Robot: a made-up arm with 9 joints. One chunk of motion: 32 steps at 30 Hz.
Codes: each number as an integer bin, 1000 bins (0 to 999) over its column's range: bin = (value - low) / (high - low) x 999, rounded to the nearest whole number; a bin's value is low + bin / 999 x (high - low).
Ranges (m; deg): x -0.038..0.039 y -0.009..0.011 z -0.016..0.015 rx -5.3..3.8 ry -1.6..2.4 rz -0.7..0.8
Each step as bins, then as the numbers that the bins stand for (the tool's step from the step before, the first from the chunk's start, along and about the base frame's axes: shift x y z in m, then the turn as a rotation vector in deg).
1 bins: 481 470 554 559 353 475
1 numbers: -0.00093 0.00041 0.00119 -0.208 -0.187 0.013
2 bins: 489 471 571 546 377 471
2 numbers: -0.00031 0.00043 0.00172 -0.326 -0.090 0.007
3 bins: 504 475 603 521 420 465
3 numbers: 0.00085 0.00051 0.00271 -0.554 0.082 -0.002
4 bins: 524 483 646 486 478 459
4 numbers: 0.00239 0.00067 0.00405 -0.873 0.314 -0.011
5 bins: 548 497 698 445 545 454
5 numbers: 0.00424 0.00095 0.00566 -1.246 0.582 -0.018
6 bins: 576 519 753 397 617 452
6 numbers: 0.00640 0.00139 0.00737 -1.684 0.870 -0.021
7 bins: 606 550 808 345 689 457
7 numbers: 0.00871 0.00201 0.00907 -2.157 1.159 -0.014
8 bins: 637 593 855 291 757 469
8 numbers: 0.01110 0.00287 0.01053 -2.649 1.431 0.004
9 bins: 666 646 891 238 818 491
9 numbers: 0.01333 0.00393 0.01165 -3.132 1.675 0.037
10 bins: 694 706 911 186 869 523
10 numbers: 0.01549 0.00513 0.01227 -3.606 1.879 0.085
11 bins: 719 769 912 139 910 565
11 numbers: 0.01742 0.00640 0.01230 -4.034 2.044 0.148
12 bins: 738 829 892 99 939 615
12 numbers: 0.01888 0.00760 0.01168 -4.398 2.160 0.223
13 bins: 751 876 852 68 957 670
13 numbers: 0.01988 0.00854 0.01044 -4.681 2.232 0.306
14 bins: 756 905 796 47 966 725
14 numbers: 0.02027 0.00912 0.00870 -4.872 2.268 0.389
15 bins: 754 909 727 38 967 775
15 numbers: 0.02012 0.00920 0.00656 -4.954 2.272 0.464
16 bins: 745 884 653 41 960 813
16 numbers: 0.01942 0.00870 0.00426 -4.927 2.244 0.521
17 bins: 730 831 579 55 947 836
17 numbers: 0.01827 0.00764 0.00197 -4.799 2.192 0.555
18 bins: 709 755 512 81 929 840
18 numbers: 0.01665 0.00612 -0.00011 -4.562 2.120 0.561
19 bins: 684 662 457 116 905 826
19 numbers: 0.01472 0.00425 -0.00182 -4.243 2.024 0.540
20 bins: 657 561 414 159 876 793
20 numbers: 0.01264 0.00223 -0.00315 -3.852 1.908 0.491
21 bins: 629 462 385 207 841 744
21 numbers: 0.01048 0.00025 -0.00405 -3.414 1.767 0.417
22 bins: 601 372 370 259 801 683
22 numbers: 0.00832 -0.00155 -0.00452 -2.941 1.607 0.326
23 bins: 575 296 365 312 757 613
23 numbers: 0.00632 -0.00307 -0.00467 -2.458 1.431 0.220
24 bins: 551 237 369 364 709 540
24 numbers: 0.00447 -0.00426 -0.00455 -1.984 1.239 0.111
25 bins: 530 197 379 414 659 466
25 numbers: 0.00285 -0.00506 -0.00424 -1.529 1.039 0.000
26 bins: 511 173 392 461 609 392
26 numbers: 0.00139 -0.00554 -0.00384 -1.101 0.838 -0.111
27 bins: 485 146 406 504 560 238
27 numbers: -0.00062 -0.00608 -0.00340 -0.709 0.642 -0.343
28 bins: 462 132 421 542 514 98
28 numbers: -0.00239 -0.00636 -0.00294 -0.363 0.458 -0.553
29 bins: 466 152 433 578 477 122
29 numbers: -0.00208 -0.00596 -0.00256 -0.035 0.310 -0.517
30 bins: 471 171 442 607 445 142
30 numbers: -0.00170 -0.00558 -0.00228 0.229 0.182 -0.487
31 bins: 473 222 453 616 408 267
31 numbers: -0.00154 -0.00456 -0.00194 0.311 0.034 -0.299
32 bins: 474 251 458 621 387 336
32 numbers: -0.00147 -0.00397 -0.00179 0.357 -0.050 -0.195
